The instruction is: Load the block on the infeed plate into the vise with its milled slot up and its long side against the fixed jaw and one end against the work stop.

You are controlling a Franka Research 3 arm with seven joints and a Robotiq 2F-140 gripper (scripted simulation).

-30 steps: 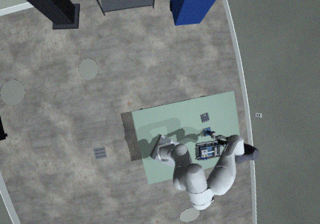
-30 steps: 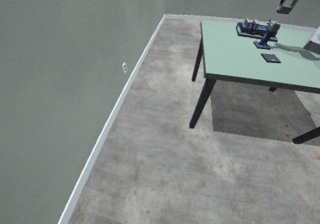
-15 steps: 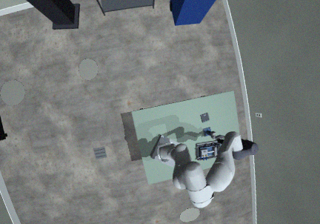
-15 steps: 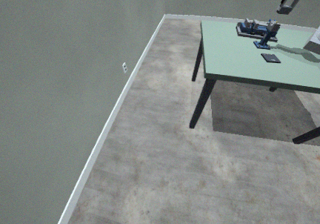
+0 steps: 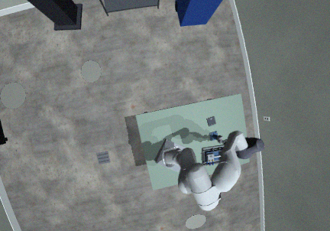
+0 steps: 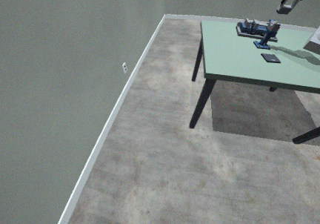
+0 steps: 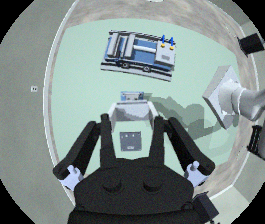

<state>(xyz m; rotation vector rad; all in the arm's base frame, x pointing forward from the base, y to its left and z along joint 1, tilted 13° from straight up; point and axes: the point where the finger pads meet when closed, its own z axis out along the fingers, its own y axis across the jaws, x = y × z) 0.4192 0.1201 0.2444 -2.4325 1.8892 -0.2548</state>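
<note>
My hand is 1 cm to the left of the part and 2 cm above it. Round my hand: vise 2 cm ahead, 22 cm to the right, 22 cm below.
</note>
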